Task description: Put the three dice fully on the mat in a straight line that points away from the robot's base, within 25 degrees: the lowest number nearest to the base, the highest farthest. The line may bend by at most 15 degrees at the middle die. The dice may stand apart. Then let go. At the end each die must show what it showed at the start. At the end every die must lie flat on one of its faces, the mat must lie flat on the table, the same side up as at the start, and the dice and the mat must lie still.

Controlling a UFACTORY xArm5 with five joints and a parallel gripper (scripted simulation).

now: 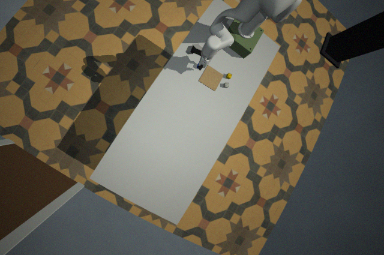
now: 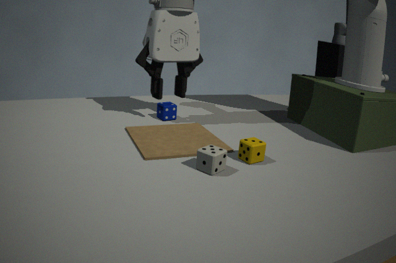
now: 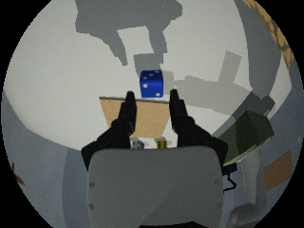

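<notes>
Now: the blue die 5 cm below my hand. Also, from my hand: white die: 2 cm ahead, 24 cm to the left, 5 cm below; yellow die: 6 cm behind, 22 cm to the left, 5 cm below; tan mat: 2 cm ahead, 12 cm to the left, 6 cm below.
</notes>
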